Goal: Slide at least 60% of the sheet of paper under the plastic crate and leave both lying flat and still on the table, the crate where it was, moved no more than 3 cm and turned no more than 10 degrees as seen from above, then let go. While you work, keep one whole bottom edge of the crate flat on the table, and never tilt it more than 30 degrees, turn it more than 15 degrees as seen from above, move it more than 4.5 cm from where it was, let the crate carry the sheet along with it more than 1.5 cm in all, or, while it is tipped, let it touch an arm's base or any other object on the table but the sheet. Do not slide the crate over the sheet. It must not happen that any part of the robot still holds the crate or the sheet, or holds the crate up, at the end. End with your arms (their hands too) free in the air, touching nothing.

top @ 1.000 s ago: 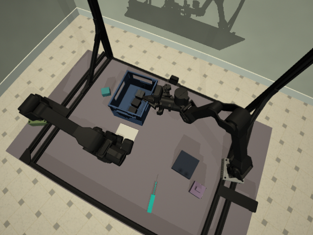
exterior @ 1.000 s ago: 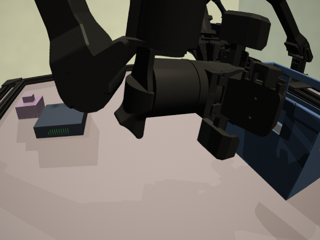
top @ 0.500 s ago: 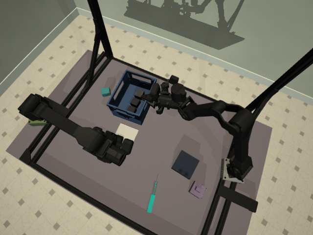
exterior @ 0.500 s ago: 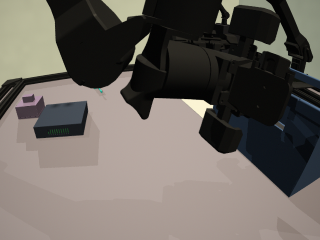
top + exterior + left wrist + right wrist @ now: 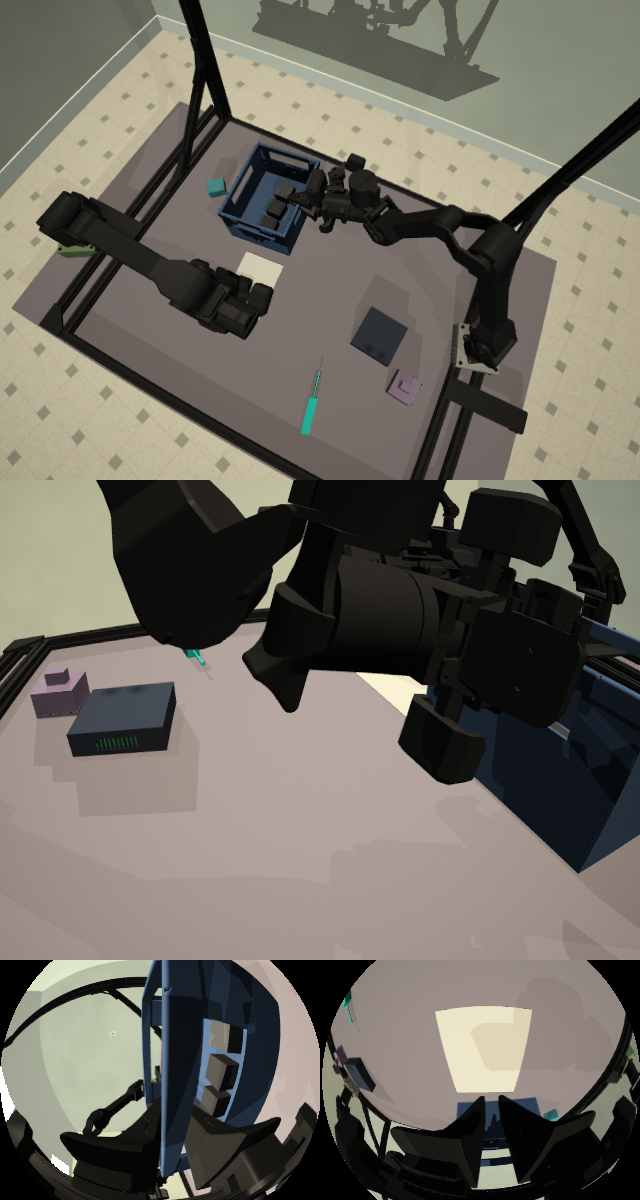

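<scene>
The sheet of paper lies 3 cm behind my right hand, 1 cm to the left of it and 10 cm below it. From my right hand the other things lie so: blue plastic crate: 24 cm behind, 3 cm below; then teal tool: 19 cm ahead, 23 cm to the left, 9 cm below; then teal block: 25 cm behind, 18 cm to the right, 9 cm below.
</scene>
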